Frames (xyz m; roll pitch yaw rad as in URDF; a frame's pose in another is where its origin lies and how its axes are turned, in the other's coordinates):
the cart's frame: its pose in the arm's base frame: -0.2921 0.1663 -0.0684 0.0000 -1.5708 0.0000
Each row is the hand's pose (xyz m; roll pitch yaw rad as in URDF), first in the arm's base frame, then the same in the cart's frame.
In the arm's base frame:
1: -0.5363 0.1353 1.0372 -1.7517 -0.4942 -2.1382
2: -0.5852 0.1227 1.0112 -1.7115 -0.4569 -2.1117
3: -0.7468 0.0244 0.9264 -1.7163 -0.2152 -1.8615
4: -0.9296 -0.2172 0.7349 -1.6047 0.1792 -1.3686
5: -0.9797 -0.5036 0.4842 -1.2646 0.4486 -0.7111
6: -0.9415 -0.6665 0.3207 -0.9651 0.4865 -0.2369
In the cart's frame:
1: 1.1056 -0.0310 0.2442 2.6671 -0.4928 -1.0023
2: 1.0796 -0.0436 0.2931 2.7418 -0.4804 -1.0501
3: 0.9948 -0.1419 0.4547 2.9323 -0.2838 -1.3465
4: 0.8033 -0.3835 0.6375 3.0712 0.1989 -1.7536
5: 0.5526 -0.6699 0.6876 2.9814 0.7514 -2.2062
6: 0.3891 -0.8328 0.6494 2.6532 1.0339 -2.7240

